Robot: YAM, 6 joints.
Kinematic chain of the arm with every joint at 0, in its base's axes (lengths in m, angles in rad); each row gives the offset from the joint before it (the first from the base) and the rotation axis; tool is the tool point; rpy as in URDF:
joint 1: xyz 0 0 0.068 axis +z
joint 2: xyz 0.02 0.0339 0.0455 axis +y
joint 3: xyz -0.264 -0.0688 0 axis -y
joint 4: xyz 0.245 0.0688 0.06 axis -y
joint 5: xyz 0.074 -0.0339 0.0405 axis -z
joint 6: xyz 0.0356 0 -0.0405 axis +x
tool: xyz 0 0 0 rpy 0 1.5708 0
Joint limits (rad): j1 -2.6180..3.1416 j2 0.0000..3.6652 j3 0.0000..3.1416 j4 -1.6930..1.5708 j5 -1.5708..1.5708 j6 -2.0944..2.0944
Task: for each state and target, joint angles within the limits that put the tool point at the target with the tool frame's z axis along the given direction. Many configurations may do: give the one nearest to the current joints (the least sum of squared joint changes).
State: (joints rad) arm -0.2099 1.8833 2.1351 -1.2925 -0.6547 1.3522
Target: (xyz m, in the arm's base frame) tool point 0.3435 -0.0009 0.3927 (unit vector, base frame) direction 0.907 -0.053 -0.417
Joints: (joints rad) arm 0.0032 1.4927 1.5000 -0.4382 0.0559 1.3522
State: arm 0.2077 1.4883 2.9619 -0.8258 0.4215 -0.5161
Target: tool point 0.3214 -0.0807 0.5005 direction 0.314 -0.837 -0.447
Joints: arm -0.1626 2.0156 2.8115 -1.5832 0.8876 -0.5161
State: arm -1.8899 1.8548 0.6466 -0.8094 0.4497 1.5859
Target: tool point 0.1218 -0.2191 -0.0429 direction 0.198 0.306 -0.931
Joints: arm -1.1080 2.3291 0.7991 -0.2374 -0.3192 1.5859
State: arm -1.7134 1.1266 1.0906 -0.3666 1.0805 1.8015
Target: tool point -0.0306 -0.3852 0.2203 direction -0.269 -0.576 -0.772
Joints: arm -1.6284 1.7868 1.2867 -0.4178 0.2376 1.8015
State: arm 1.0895 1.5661 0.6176 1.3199 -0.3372 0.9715
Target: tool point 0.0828 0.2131 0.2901 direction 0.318 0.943 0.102
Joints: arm 1.1919 0.9814 0.5253 0.5584 -0.0534 0.9715
